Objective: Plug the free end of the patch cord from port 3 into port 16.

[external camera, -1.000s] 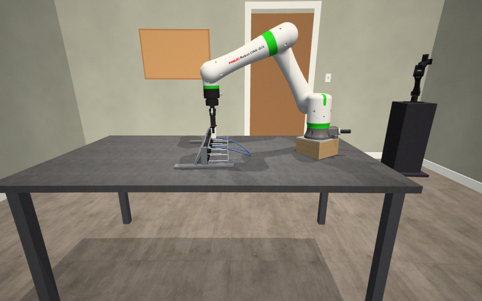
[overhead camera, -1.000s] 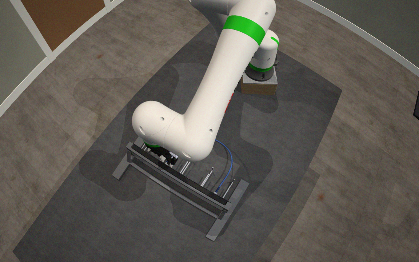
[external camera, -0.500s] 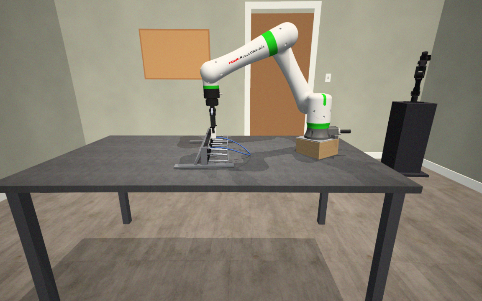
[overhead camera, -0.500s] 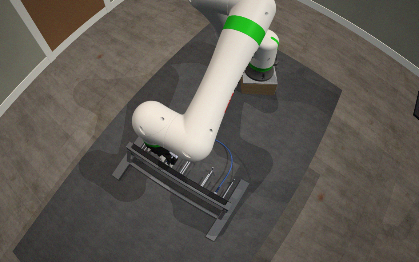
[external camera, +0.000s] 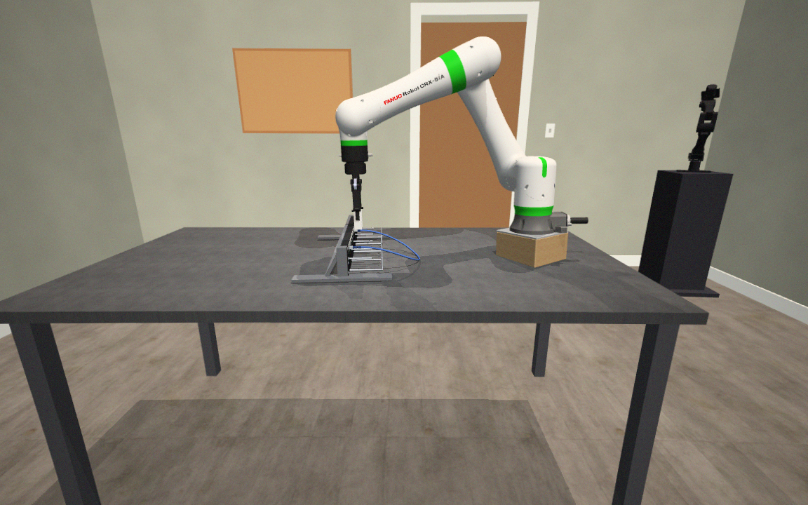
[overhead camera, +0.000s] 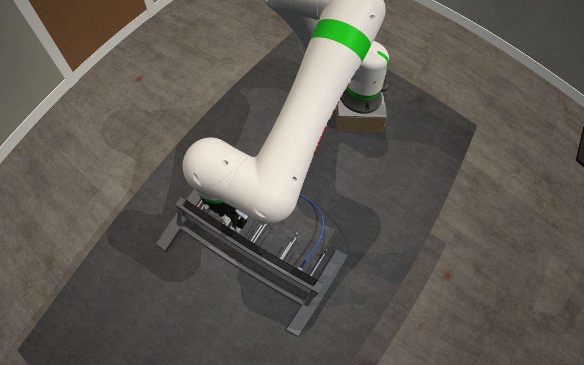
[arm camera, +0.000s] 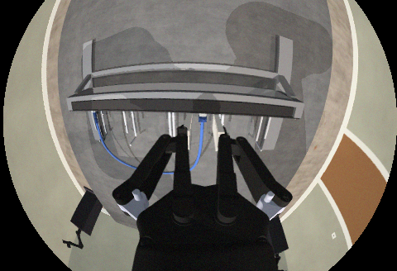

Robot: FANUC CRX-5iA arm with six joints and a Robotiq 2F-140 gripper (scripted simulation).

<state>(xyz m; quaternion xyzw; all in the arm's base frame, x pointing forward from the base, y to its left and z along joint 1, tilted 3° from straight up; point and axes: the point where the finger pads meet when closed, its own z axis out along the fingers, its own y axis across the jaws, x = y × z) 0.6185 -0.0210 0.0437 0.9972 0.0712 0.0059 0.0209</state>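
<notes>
The plug is 1 cm ahead of my hand and 4 cm below it.
</notes>
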